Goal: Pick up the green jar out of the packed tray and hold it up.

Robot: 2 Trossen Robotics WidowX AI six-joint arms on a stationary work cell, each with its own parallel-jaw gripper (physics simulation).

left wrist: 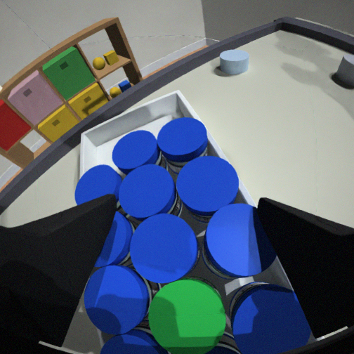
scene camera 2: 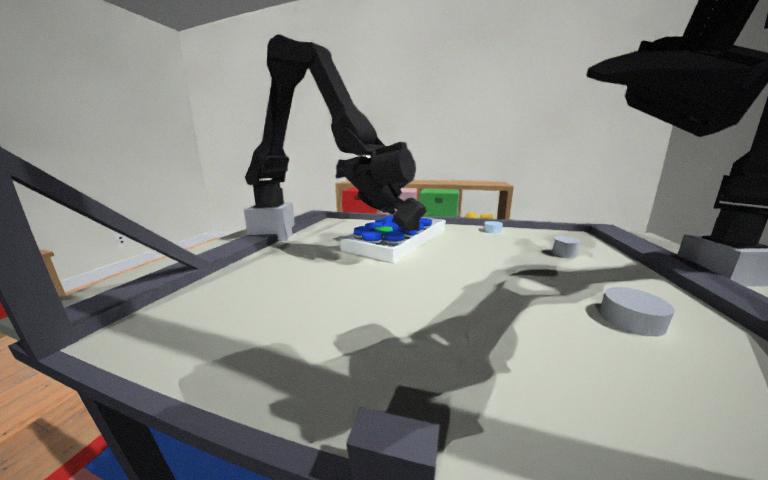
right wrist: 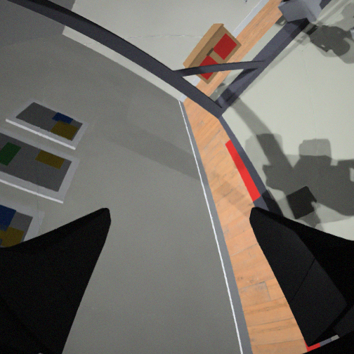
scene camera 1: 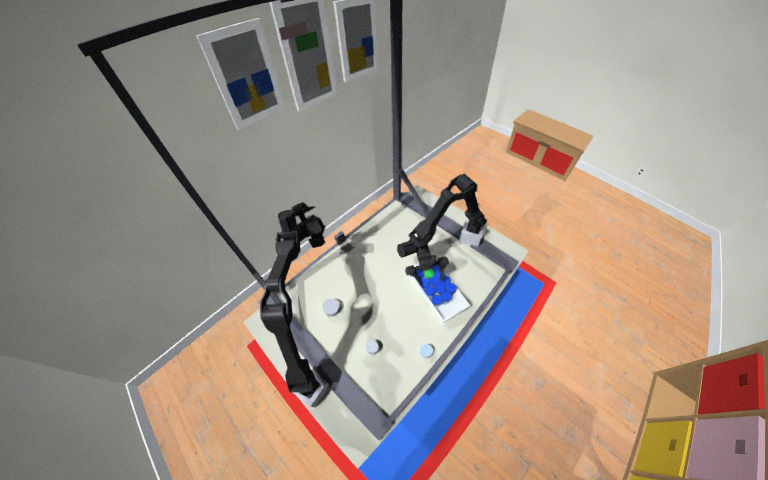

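Pixels of known places: left gripper, fingertip midpoint: (scene camera 1: 431, 284); right gripper, fingertip midpoint: (scene camera 1: 319, 216); left arm's base, origin of the base link: (scene camera 2: 269, 205) (scene camera 1: 473, 228); right arm's base, origin of the base link: (scene camera 2: 733, 242) (scene camera 1: 308, 386).
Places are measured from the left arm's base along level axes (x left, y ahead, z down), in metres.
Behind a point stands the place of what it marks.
Note:
The green-lidded jar (scene camera 1: 428, 273) {z 0.041, x -0.132, y 0.307 m} (scene camera 2: 384, 229) {z 0.041, x -0.137, y 0.305 m} (left wrist: 187, 316) stands in the white tray (scene camera 1: 454, 309) {z 0.083, x 0.028, y 0.411 m} (scene camera 2: 368, 247) {z 0.064, x -0.194, y 0.266 m} (left wrist: 95, 150), packed among several blue-lidded jars (left wrist: 164, 247). My left gripper (scene camera 1: 427, 268) (left wrist: 188, 203) is open and empty, low over the tray. In the left wrist view its fingers spread over the outer blue lids, and the green lid shows low between them. Fingertip heights against the lids are hard to tell. My right gripper (right wrist: 181, 215) is open and empty, raised well away from the tray.
A large grey cylinder (scene camera 1: 331, 306) {z 0.057, x -0.462, y 0.616 m} (scene camera 2: 637, 311) {z 0.057, x -0.490, y 0.587 m}, a smaller grey one (scene camera 1: 373, 345) {z 0.052, x -0.224, y 0.694 m} (scene camera 2: 565, 247) {z 0.063, x -0.246, y 0.684 m} and a light blue one (scene camera 1: 426, 350) {z 0.063, x -0.026, y 0.629 m} (scene camera 2: 492, 226) {z 0.067, x -0.048, y 0.615 m} (left wrist: 234, 61) stand on the table. Dark rails (scene camera 1: 353, 384) {z 0.068, x -0.231, y 0.858 m} edge the table.

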